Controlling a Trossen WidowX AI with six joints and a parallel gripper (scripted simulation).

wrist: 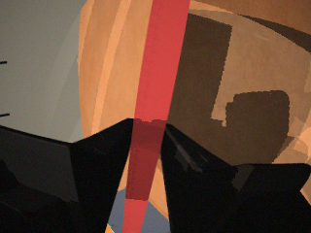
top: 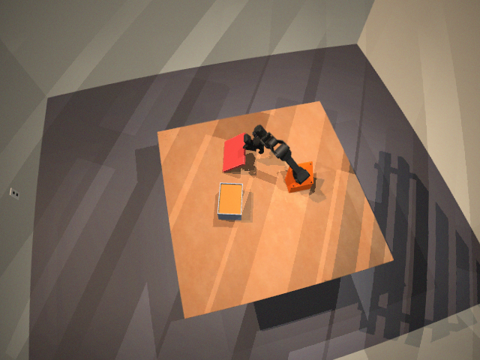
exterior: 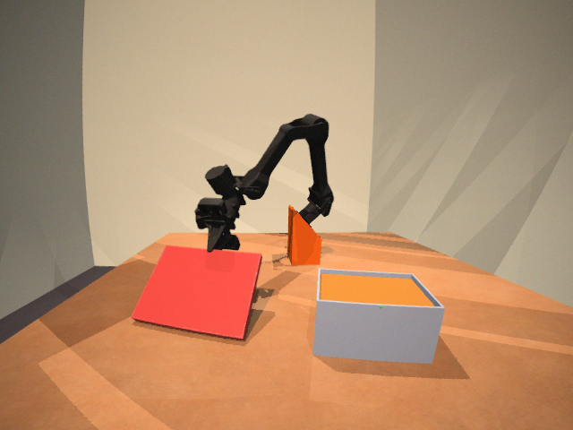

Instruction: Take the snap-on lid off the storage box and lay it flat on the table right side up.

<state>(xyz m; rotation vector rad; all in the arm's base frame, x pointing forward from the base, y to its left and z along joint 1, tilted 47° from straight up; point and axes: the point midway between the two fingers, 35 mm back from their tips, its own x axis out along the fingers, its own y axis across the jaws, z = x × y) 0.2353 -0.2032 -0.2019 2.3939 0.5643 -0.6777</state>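
Now: gripper tip 60 mm short of the red lid, 50 mm above it and 20 mm to the left of it. The rest, counted from my gripper tip: grey storage box: 310 mm to the left, 190 mm ahead, 70 mm below.
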